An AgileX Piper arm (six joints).
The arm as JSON. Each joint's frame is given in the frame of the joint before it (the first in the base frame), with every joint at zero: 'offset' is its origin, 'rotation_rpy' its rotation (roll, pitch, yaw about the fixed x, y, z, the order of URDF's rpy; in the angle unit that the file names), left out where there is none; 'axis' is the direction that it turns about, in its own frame. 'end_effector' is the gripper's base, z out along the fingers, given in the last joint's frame.
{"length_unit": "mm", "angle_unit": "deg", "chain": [
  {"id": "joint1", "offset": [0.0, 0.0, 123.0], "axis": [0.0, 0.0, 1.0]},
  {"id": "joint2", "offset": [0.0, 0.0, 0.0], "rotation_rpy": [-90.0, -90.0, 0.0], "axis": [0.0, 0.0, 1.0]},
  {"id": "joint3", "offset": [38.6, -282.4, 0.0], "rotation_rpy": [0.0, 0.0, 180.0], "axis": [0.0, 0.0, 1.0]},
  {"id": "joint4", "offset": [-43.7, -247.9, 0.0], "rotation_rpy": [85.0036, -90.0, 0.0], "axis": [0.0, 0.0, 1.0]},
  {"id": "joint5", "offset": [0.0, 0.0, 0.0], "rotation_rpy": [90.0, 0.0, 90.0], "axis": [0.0, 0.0, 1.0]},
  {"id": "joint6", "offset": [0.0, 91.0, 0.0], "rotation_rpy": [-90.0, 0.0, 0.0], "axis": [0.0, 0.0, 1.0]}
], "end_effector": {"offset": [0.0, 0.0, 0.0], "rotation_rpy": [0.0, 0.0, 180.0]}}
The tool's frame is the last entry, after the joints.
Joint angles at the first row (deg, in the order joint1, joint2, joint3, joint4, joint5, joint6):
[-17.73, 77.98, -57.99, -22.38, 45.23, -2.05]
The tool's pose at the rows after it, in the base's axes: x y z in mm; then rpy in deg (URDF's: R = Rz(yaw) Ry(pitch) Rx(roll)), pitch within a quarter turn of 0, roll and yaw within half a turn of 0:
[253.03, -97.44, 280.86, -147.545, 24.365, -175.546]
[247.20, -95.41, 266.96, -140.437, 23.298, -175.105]
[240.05, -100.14, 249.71, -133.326, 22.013, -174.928]
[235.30, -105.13, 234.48, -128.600, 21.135, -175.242]
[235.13, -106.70, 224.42, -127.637, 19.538, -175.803]
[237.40, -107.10, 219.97, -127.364, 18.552, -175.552]
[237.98, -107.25, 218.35, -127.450, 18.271, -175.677]
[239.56, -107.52, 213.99, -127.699, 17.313, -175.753]
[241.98, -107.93, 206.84, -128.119, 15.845, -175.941]
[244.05, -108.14, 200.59, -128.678, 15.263, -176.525]
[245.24, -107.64, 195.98, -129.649, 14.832, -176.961]
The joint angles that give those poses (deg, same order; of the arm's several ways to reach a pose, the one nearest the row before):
[-13.24, 77.85, -54.90, -35.01, 44.97, 8.73]
[-10.57, 77.84, -50.32, -48.19, 45.61, 21.21]
[-9.76, 78.79, -45.40, -61.03, 46.77, 33.11]
[-9.76, 80.41, -41.83, -69.92, 48.20, 42.15]
[-9.72, 82.13, -40.71, -72.11, 49.12, 44.69]
[-9.63, 83.28, -40.67, -72.84, 49.26, 45.16]
[-9.63, 83.66, -40.67, -72.86, 49.30, 45.29]
[-9.63, 84.64, -40.67, -72.86, 49.30, 45.29]
[-9.63, 86.25, -40.68, -72.86, 49.30, 45.40]
[-9.63, 87.62, -40.68, -72.86, 49.17, 46.29]
[-9.63, 88.46, -40.68, -72.20, 48.71, 46.39]

